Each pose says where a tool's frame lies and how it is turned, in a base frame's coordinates. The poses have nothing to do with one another.
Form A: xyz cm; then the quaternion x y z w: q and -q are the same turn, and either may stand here.
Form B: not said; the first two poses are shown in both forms.
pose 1, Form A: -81.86, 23.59, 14.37, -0.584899, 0.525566, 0.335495, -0.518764
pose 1, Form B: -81.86, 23.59, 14.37, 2.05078, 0.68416, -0.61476, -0.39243
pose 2, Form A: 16.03, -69.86, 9.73, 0.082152, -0.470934, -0.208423, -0.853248
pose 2, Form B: 16.03, -69.86, 9.73, 1.09723, -0.15753, 0.90303, 0.39966
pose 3, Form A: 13.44, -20.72, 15.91, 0.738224, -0.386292, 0.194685, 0.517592
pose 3, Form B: 13.44, -20.72, 15.91, 2.05352, 0.86279, -0.45147, 0.22753
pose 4, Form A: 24.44, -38.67, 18.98, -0.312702, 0.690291, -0.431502, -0.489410
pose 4, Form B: 24.44, -38.67, 18.98, 2.11877, 0.35858, -0.79157, 0.49481
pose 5, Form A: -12.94, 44.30, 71.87, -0.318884, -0.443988, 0.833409, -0.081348
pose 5, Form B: -12.94, 44.30, 71.87, 2.97872, 0.31994, 0.44546, -0.83618
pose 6, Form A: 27.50, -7.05, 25.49, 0.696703, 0.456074, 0.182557, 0.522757
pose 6, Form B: 27.50, -7.05, 25.49, 2.04143, 0.81726, 0.53500, 0.21415
